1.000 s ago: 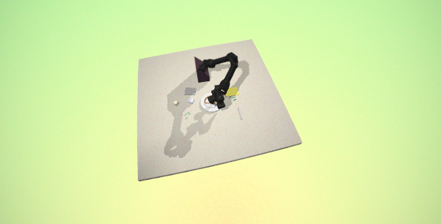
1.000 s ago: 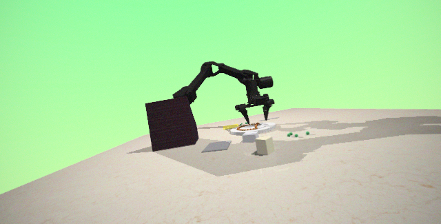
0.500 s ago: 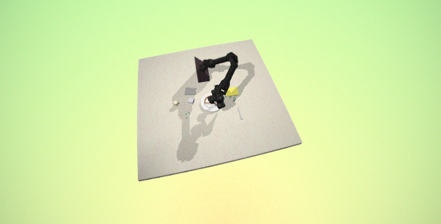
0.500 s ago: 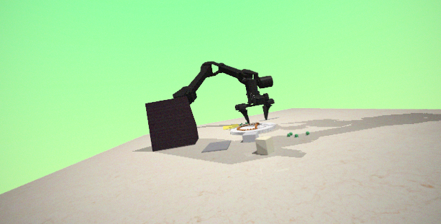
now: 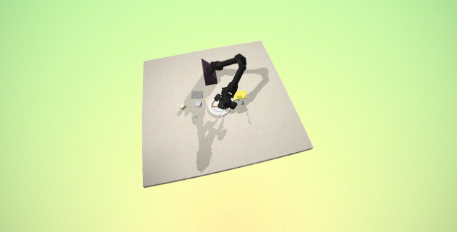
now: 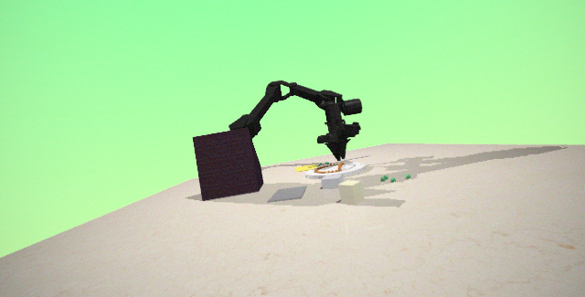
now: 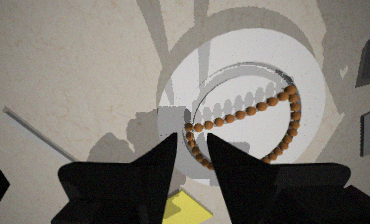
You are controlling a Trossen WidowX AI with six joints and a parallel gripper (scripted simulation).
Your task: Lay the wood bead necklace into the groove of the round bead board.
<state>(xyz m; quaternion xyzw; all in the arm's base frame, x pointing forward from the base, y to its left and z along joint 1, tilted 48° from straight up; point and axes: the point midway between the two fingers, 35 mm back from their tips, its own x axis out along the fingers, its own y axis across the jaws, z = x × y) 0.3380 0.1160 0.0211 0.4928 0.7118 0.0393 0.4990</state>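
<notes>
Now: gripper tip 5 cm to the left of the round white bead board, 4 cm past it and 2 cm above it. The rest, counted from my gripper tip: thin white strip (18 cm to the left, 11 cm ahead, 3 cm below); then yellow card (14 cm to the left, 12 cm behind, 3 cm below); then grey flat plate (23 cm to the right, 20 cm behind, 3 cm below).
</notes>
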